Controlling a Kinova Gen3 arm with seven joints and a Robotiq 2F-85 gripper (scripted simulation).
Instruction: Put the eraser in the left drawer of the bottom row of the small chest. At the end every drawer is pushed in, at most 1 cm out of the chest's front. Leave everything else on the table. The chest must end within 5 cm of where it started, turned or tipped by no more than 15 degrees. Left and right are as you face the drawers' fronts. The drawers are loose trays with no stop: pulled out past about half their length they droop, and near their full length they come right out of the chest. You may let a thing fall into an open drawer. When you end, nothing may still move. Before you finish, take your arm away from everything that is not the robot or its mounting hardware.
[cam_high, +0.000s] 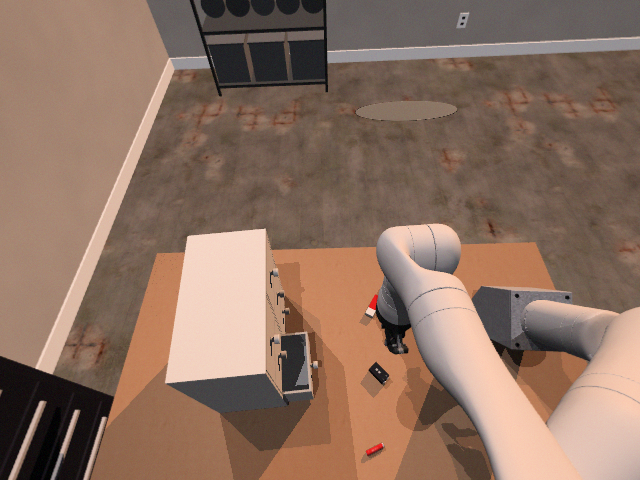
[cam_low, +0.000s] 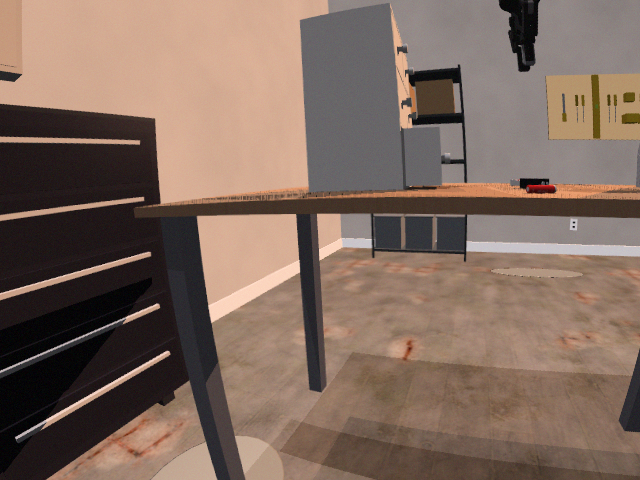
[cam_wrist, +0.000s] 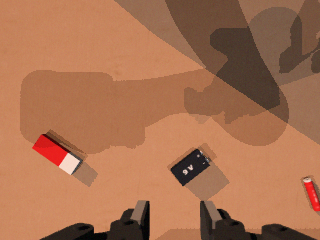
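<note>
Right now the eraser is 10 mm ahead of my hand, 150 mm to the right of it and 230 mm below it. From my hand the other things lie so: black object 10 mm behind, 30 mm to the left, 230 mm below; then red cylinder 10 mm ahead, 190 mm to the left, 240 mm below.
</note>
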